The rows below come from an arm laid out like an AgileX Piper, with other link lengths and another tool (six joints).
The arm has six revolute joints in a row. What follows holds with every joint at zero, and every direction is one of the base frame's.
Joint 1 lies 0.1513 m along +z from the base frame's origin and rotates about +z.
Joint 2 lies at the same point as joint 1 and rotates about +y.
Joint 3 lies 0.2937 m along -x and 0.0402 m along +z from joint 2 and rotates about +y.
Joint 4 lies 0.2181 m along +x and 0.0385 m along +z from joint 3 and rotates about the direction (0.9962, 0, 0.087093).
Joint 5 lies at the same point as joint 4 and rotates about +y.
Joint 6 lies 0.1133 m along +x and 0.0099 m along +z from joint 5 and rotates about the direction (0.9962, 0, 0.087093).
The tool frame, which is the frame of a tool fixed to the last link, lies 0.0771 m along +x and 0.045 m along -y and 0.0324 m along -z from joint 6; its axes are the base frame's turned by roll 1.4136, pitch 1.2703 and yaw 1.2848 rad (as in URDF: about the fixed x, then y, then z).
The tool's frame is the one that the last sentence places.
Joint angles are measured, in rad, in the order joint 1, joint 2, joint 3, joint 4, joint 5, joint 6. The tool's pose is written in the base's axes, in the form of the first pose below.
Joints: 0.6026 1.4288 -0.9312 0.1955 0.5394 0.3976
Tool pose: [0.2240 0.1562 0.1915 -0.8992 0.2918 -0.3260 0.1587 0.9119 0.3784]
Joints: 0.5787 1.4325 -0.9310 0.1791 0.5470 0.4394
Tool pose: [0.2259 0.1499 0.1897 -0.8894 0.3362 -0.3098 0.2108 0.9029 0.3747]
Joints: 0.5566 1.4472 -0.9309 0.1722 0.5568 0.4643
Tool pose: [0.2274 0.1445 0.1851 -0.8840 0.3679 -0.2883 0.2551 0.8967 0.3618]
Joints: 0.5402 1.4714 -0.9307 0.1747 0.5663 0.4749
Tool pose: [0.2280 0.1411 0.1780 -0.8841 0.3869 -0.2621 0.2894 0.8937 0.3430]
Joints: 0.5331 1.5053 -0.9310 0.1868 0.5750 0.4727
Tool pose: [0.2274 0.1407 0.1686 -0.8906 0.3921 -0.2303 0.3114 0.8950 0.3193]
